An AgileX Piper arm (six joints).
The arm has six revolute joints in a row. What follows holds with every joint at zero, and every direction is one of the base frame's. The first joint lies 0.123 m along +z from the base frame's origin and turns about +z. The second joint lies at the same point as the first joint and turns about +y. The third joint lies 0.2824 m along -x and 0.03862 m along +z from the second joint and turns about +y. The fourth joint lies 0.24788 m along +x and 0.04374 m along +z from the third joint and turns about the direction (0.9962, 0, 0.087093). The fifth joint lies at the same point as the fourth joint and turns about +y. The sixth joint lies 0.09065 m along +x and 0.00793 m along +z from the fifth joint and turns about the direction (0.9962, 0, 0.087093). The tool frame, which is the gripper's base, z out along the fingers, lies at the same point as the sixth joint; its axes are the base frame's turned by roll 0, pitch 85.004 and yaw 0 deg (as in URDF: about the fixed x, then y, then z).
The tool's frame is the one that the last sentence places.
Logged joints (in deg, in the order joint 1, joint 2, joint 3, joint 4, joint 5, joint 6), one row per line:
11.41, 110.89, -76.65, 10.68, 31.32, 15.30
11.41, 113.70, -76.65, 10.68, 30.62, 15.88
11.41, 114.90, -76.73, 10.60, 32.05, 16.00
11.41, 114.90, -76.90, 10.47, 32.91, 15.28
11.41, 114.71, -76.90, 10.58, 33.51, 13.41
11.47, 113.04, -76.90, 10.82, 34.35, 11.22
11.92, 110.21, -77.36, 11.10, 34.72, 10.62
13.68, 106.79, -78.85, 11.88, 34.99, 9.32
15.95, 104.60, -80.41, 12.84, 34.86, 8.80
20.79, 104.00, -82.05, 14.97, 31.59, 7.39
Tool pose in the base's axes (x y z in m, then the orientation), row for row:
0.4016, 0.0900, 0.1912, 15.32, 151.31, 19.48
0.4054, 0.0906, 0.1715, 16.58, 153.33, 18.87
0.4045, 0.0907, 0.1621, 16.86, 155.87, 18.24
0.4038, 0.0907, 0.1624, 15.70, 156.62, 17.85
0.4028, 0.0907, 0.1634, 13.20, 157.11, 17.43
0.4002, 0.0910, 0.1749, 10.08, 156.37, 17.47
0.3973, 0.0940, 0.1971, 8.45, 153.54, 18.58
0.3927, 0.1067, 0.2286, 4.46, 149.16, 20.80
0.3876, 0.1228, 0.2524, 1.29, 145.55, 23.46
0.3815, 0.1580, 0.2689, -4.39, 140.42, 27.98
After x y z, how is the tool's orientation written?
As a rotation vector, in degrees.
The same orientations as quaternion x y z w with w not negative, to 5 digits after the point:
0.09722, 0.96024, 0.12362, 0.23068
0.10426, 0.96414, 0.11866, 0.21325
0.10483, 0.96913, 0.11341, 0.19221
0.09735, 0.97119, 0.11069, 0.18726
0.08177, 0.97327, 0.10798, 0.18546
0.06272, 0.97301, 0.10871, 0.19367
0.05325, 0.96758, 0.11709, 0.21737
0.02864, 0.95773, 0.13355, 0.25317
0.00840, 0.94762, 0.15274, 0.28038
-0.02908, 0.93027, 0.18537, 0.31525

